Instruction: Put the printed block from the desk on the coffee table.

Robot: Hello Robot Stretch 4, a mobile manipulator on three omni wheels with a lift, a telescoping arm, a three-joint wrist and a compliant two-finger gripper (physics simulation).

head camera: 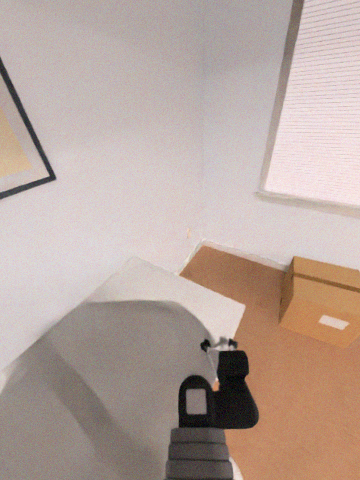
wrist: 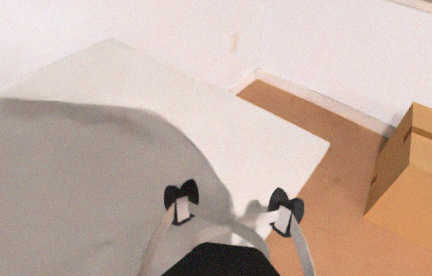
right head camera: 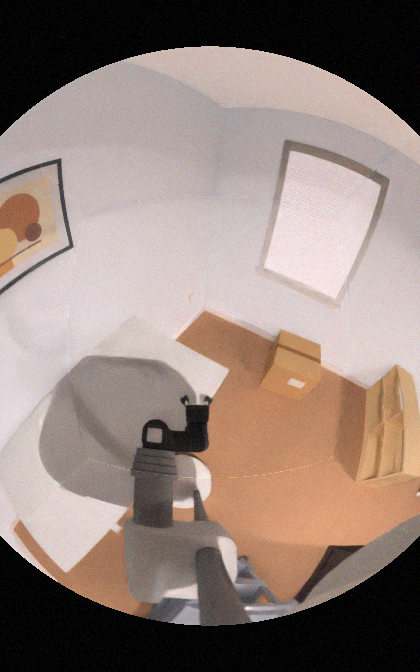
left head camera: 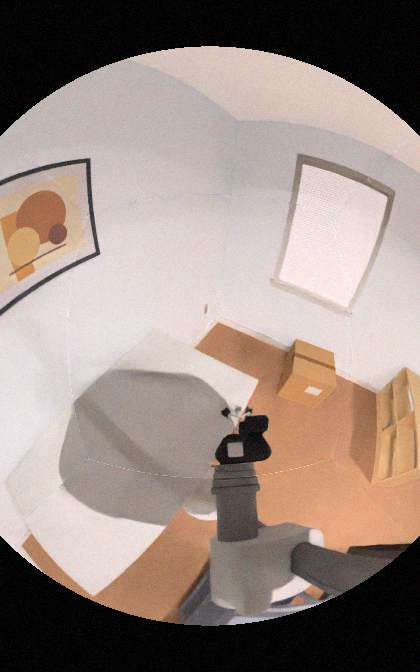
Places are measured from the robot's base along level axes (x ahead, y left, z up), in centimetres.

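Pixels of known places: gripper, fingertip midpoint: point(head camera: 217, 342) point(wrist: 233, 198).
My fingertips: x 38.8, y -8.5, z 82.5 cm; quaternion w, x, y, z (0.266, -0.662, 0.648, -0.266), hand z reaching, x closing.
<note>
Behind a point stands the place of what it marks.
The printed block does not show in these views. A white flat-topped piece of furniture point(head camera: 200, 295) point(left head camera: 220, 377) point(right head camera: 200, 367) point(wrist: 225, 130) stands against the wall, largely in grey shadow; I cannot tell whether it is the desk or the coffee table. My gripper point(head camera: 219, 344) @(x 38.8, y -8.5, z 82.5 cm) point(left head camera: 237, 412) point(right head camera: 196, 400) point(wrist: 233, 198) @(x 38.8, y -8.5, z 82.5 cm) is open, its two dark fingertips well apart with nothing between them. In the views it appears over the right-hand edge of the white top; its height above it is hard to tell.
A cardboard box point(head camera: 310, 300) @(x 83.4, y -80.9, z 37.9 cm) point(left head camera: 305, 375) point(right head camera: 290, 365) point(wrist: 400, 190) @(x 85.2, y -74.7, z 24.2 cm) stands on the floor by the window wall. A wooden shelf unit point(left head camera: 379, 440) point(right head camera: 364, 435) stands at the right. A framed picture point(left head camera: 41, 215) hangs on the left wall. Part of a blue-grey frame shows beneath the arm.
</note>
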